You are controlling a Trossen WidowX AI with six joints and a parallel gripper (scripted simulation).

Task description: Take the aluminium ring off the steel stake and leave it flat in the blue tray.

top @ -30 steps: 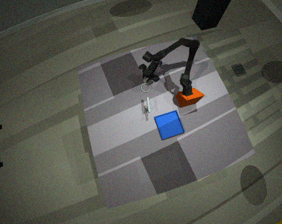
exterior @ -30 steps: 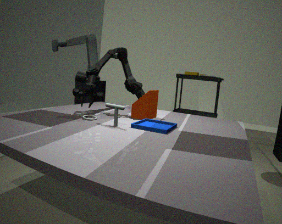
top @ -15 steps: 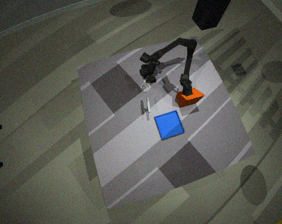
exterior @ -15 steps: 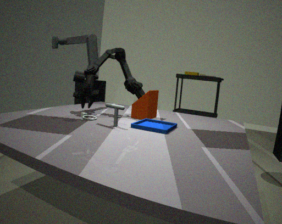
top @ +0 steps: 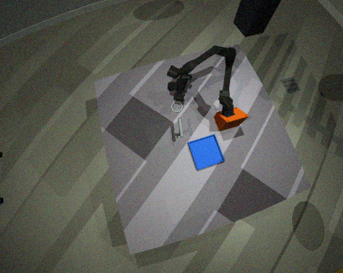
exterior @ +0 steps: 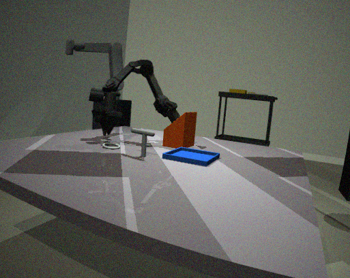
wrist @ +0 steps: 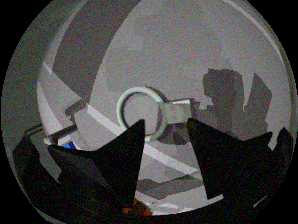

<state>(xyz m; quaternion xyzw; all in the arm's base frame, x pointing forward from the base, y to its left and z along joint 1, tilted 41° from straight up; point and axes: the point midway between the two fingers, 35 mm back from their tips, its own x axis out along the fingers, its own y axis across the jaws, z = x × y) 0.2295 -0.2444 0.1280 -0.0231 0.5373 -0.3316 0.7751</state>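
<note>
Right now my gripper tip is 10 mm short of the aluminium ring, 30 mm to the right of it and 40 mm above it. From my gripper tip the other things lie so: blue tray (40 mm behind, 420 mm to the left, 40 mm below).
</note>
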